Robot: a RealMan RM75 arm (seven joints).
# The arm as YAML. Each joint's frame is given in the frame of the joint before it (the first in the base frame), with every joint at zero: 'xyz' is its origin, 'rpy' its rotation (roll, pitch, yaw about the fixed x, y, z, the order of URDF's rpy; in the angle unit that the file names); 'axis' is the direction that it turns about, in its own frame. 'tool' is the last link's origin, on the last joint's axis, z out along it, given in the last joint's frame.
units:
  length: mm
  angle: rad
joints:
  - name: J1
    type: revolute
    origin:
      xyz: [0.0, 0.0, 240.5]
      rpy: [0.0, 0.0, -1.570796]
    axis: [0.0, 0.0, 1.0]
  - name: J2
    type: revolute
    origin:
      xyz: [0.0, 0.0, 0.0]
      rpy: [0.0, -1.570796, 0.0]
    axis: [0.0, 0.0, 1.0]
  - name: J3
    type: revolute
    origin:
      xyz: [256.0, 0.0, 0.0]
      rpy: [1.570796, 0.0, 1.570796]
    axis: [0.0, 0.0, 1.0]
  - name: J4
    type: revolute
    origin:
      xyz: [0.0, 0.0, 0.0]
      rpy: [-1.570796, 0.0, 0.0]
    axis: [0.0, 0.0, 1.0]
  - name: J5
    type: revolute
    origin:
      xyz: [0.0, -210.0, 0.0]
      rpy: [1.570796, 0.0, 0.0]
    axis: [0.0, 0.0, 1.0]
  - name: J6
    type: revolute
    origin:
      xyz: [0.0, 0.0, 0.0]
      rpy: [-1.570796, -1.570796, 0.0]
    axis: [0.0, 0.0, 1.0]
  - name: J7
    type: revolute
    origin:
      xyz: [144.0, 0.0, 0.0]
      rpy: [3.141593, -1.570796, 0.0]
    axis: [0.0, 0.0, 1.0]
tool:
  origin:
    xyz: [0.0, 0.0, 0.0]
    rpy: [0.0, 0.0, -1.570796]
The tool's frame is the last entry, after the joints.
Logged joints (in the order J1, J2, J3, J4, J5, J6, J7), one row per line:
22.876 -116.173 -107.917 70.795 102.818 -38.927 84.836
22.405 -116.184 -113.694 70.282 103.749 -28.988 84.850
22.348 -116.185 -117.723 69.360 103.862 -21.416 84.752
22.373 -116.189 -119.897 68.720 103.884 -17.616 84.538
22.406 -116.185 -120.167 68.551 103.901 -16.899 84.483
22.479 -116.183 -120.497 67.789 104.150 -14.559 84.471
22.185 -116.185 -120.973 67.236 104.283 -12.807 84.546
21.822 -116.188 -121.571 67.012 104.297 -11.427 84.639
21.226 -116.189 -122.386 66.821 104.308 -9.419 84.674
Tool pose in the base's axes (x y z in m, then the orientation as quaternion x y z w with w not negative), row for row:
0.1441 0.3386 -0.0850 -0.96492 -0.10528 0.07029 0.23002
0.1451 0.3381 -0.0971 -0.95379 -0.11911 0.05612 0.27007
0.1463 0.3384 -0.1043 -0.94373 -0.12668 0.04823 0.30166
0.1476 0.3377 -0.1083 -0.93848 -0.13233 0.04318 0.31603
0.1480 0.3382 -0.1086 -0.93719 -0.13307 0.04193 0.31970
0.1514 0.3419 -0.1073 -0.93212 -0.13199 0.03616 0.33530
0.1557 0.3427 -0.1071 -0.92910 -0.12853 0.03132 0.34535
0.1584 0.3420 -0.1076 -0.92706 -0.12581 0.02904 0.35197
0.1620 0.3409 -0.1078 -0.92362 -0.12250 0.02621 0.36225
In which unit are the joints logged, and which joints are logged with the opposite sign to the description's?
The joints are logged in degrees. Opposite sign: J2, J4, J5.
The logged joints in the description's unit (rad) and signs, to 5 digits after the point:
0.39926 2.02760 -1.88351 -1.23561 -1.79451 -0.67940 1.48067
0.39104 2.02779 -1.98433 -1.22665 -1.81076 -0.50594 1.48091
0.39005 2.02781 -2.05465 -1.21056 -1.81273 -0.37378 1.47920
0.39048 2.02788 -2.09260 -1.19939 -1.81312 -0.30746 1.47547
0.39106 2.02781 -2.09731 -1.19644 -1.81341 -0.29494 1.47451
0.39233 2.02778 -2.10307 -1.18314 -1.81776 -0.25410 1.47430
0.38720 2.02781 -2.11138 -1.17349 -1.82008 -0.22352 1.47561
0.38087 2.02786 -2.12181 -1.16958 -1.82033 -0.19944 1.47723
0.37046 2.02788 -2.13604 -1.16625 -1.82052 -0.16439 1.47784

